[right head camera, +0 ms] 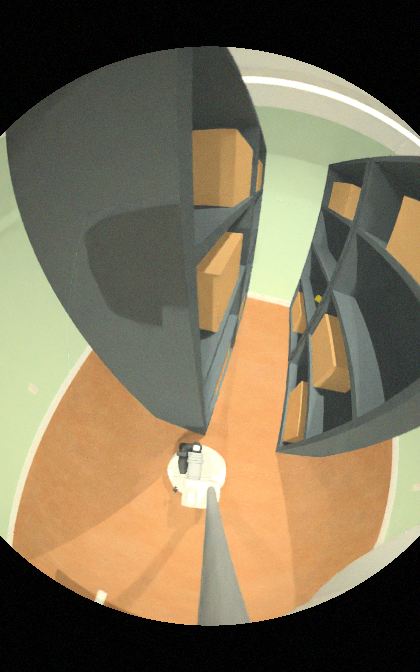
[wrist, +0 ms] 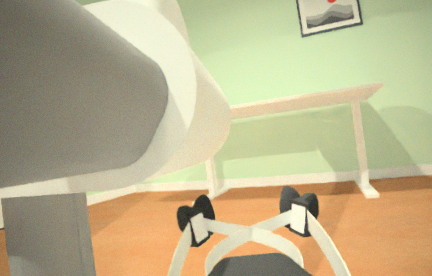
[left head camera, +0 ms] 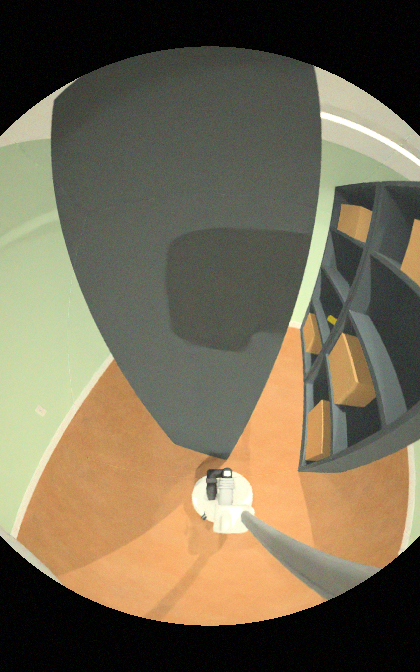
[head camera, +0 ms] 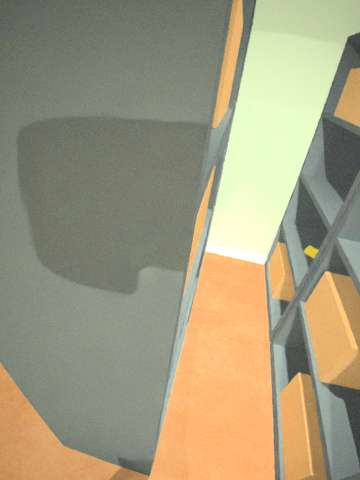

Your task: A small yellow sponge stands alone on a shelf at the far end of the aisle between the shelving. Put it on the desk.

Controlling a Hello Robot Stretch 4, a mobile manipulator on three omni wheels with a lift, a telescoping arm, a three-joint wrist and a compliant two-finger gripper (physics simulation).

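Places are measured from the robot's base along level axes (x down, y left, z ahead), in centimetres.
Where they show: gripper, fingertip midpoint: (wrist: 246, 206).
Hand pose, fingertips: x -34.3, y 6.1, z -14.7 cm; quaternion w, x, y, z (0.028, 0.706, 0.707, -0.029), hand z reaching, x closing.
After its pixels a point has its place.
The small yellow sponge (head camera: 311, 251) {x -54.5, y -108.5, z 146.7 cm} (left head camera: 332, 320) (right head camera: 318, 299) lies on a shelf in the far part of the right shelving (head camera: 312, 272) {x -68.1, y -84.7, z 107.6 cm} (right head camera: 354, 335), a long way from the gripper. The desk (wrist: 305, 104) {x -66.7, y 46.9, z -214.5 cm}, pale with light legs, stands against the green wall in the wrist view; its left part is hidden by the robot's own body. My gripper (wrist: 246, 206) {x -34.3, y 6.1, z -14.7 cm} is open, its two dark fingertips wide apart with floor and desk seen beyond them. The sponge does not show in the wrist view.
The left shelving (head camera: 100, 350) {x -109.8, y 9.7, z 33.4 cm} (left head camera: 200, 390) (right head camera: 135, 370) shows its broad grey end panel close in front of the robot's base (left head camera: 222, 495) (right head camera: 196, 470). The aisle floor (head camera: 220, 360) {x 2.8, y -44.9, z 92.9 cm} (right head camera: 255, 370) runs between the shelving to a green wall. Cardboard boxes (head camera: 332, 327) {x -69.6, y -76.7, z 70.1 cm} (right head camera: 331, 352) stand on the shelves.
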